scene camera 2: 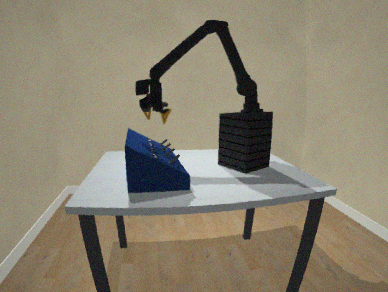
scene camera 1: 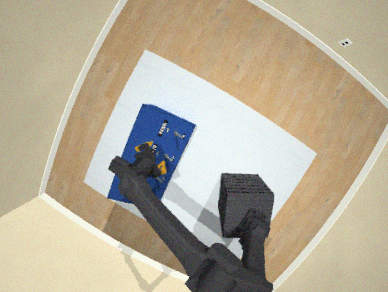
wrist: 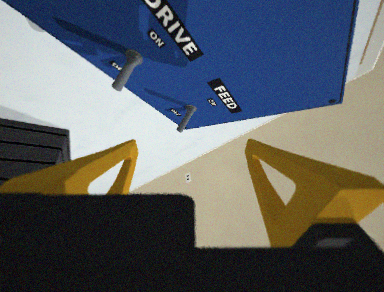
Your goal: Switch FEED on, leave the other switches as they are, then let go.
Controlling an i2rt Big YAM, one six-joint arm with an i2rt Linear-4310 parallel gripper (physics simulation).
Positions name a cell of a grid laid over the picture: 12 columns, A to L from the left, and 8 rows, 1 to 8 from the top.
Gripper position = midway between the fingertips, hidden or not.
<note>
In view: my gripper (wrist: F4) and a blue switch panel (scene camera 1: E4).
The blue switch panel shows as well in scene camera 2 (scene camera 2: E5) and in the wrist view (wrist: H2).
</note>
